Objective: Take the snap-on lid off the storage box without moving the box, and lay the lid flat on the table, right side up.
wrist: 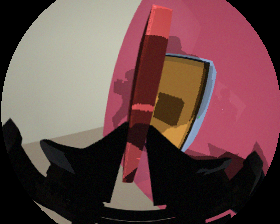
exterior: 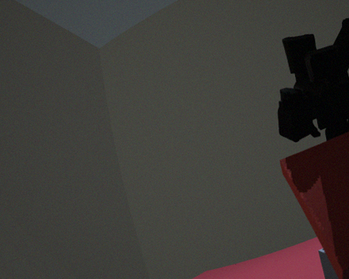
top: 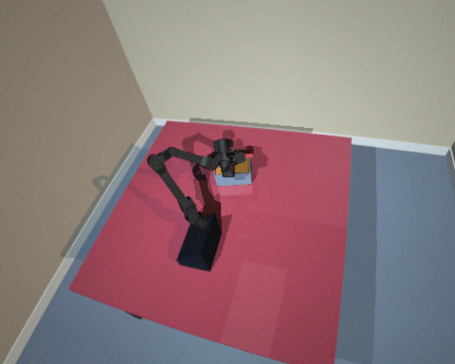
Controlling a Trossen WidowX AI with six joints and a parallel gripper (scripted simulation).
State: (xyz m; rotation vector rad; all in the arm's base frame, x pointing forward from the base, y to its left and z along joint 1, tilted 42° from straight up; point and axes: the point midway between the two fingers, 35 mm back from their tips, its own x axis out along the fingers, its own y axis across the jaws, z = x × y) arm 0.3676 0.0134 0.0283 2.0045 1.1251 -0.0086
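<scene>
Now: the red lid 60 mm ahead of my gripper tip, 20 mm to the left of it and 50 mm below it. Also, from my gripper tip: storage box: 30 mm ahead, 10 mm to the left, 160 mm below.
</scene>
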